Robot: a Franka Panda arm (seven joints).
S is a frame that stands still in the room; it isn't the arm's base.
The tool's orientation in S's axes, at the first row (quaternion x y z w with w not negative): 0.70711 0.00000 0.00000 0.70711
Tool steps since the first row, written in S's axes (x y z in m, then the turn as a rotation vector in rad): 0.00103 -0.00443 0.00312 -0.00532 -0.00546 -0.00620; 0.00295 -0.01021 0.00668 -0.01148 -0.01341 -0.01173; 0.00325 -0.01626 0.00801 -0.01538 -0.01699 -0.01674; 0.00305 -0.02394 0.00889 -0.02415 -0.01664 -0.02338; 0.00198 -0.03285 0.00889 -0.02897 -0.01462 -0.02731; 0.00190 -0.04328 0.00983 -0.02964 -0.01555 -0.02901; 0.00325 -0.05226 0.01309 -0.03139 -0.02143 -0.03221; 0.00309 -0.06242 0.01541 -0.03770 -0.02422 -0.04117
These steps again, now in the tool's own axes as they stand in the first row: 0.00103 0.00312 0.00443 -0.00532 -0.00620 0.00546; 0.00295 0.00668 0.01021 -0.01148 -0.01173 0.01341; 0.00325 0.00801 0.01626 -0.01538 -0.01674 0.01699; 0.00305 0.00889 0.02394 -0.02415 -0.02338 0.01664; 0.00198 0.00889 0.03285 -0.02897 -0.02731 0.01462; 0.00190 0.00983 0.04328 -0.02964 -0.02901 0.01555; 0.00325 0.01309 0.05226 -0.03139 -0.03221 0.02143; 0.00309 0.01541 0.06242 -0.03770 -0.04117 0.02422
